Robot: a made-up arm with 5 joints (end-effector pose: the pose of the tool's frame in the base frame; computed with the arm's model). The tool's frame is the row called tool.
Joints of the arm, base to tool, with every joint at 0 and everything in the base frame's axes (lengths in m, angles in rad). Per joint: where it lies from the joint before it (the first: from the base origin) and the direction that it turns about. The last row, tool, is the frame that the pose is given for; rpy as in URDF.
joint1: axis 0 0 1 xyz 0 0 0.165
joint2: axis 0 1 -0.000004 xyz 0 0 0
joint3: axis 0 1 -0.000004 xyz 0.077 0 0.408
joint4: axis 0 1 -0.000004 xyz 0.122 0 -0.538
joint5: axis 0 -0.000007 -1 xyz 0.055 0 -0.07
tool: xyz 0 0 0 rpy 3.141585 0 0
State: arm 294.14 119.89 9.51 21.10 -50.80
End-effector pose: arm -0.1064 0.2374 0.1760 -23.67 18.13 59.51
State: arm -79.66 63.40 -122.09 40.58 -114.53
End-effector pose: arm 0.1788 -0.9802 0.0541 163.43 7.42 33.79
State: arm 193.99 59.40 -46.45 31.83 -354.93
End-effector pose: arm -0.3672 -0.0915 -0.3337 174.99 44.56 -173.13
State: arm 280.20 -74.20 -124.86 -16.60 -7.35
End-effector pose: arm -0.1325 0.7363 0.8437 -5.24 35.32 91.18
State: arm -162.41 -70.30 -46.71 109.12 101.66
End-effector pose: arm -0.1238 -0.0392 0.6663 -172.27 1.59 96.04
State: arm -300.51 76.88 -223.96 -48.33 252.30
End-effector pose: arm 0.2707 0.4594 0.7534 -14.71 -4.63 132.39
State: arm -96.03 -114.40 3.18 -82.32 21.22
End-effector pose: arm 0.0017 0.0158 0.4302 4.98 12.61 105.74
